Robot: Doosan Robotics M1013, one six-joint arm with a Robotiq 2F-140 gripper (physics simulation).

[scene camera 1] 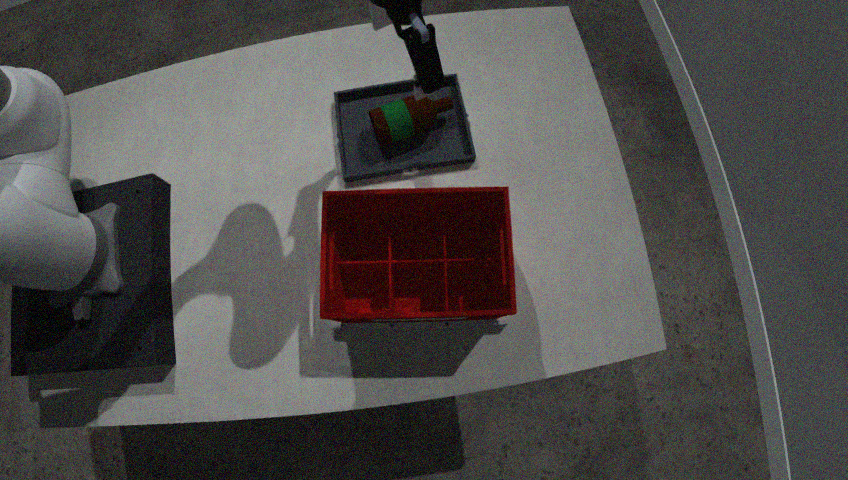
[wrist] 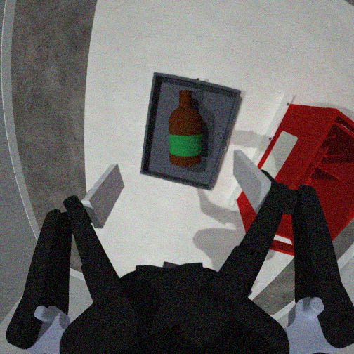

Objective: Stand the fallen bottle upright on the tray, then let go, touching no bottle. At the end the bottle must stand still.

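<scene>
A brown bottle with a green label lies on its side in the grey tray. In scene camera 1 its neck points right; in the wrist view its neck points up, away from the gripper. My gripper is open and empty, with its two pads wide apart. In the wrist view the bottle lies beyond the pads, between their lines. In scene camera 1 a finger hangs over the tray's back edge and overlaps the bottle's shoulder in the picture; the other finger is hidden there. The gripper appears above the tray, apart from the bottle.
A red crate with dividers stands close beside the tray, in front of it in scene camera 1 and at the right in the wrist view. The arm's white links and dark base block are at the left in scene camera 1.
</scene>
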